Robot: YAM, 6 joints.
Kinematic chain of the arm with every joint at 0, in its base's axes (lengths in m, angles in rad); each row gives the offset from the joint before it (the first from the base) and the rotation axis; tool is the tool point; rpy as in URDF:
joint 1: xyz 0 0 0.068 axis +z
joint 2: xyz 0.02 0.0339 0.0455 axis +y
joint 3: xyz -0.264 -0.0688 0 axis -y
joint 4: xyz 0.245 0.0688 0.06 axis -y
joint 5: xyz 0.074 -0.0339 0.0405 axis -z
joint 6: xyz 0.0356 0 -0.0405 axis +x
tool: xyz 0 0 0 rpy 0 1.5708 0
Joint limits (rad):
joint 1: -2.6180..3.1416
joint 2: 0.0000..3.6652
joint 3: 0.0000..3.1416
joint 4: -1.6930..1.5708
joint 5: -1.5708..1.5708
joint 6: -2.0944..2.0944
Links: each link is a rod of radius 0.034 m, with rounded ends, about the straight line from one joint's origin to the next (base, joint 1, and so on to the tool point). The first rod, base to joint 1, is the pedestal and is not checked.
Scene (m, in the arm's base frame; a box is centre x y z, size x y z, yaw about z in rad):
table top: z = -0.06
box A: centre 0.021 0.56 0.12 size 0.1 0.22 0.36 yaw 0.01
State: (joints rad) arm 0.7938 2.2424 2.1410 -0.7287 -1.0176 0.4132
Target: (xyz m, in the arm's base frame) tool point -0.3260 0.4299 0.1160
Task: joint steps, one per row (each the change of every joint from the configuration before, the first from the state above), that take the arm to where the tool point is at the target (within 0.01 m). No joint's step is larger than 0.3 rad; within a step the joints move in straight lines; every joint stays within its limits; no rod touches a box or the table.
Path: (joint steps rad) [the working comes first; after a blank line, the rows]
Joints at the target: 2.1632 2.6061 2.1617 -0.6231 -1.0233 0.4132
Straight joint move there: touches box A.

1: 0.2822 -0.1290 0.1556 0.0609 -0.0639 0.0843
2: 0.2822 -0.1289 0.1556 0.0610 -0.0640 0.0844
3: 0.2683 0.2072 -0.0969 -0.0054 0.0408 -0.0562
4: 0.2684 0.2072 -0.0968 -0.0055 0.0407 -0.0563
5: 0.2683 0.2072 -0.0968 -0.0054 0.0407 -0.0562

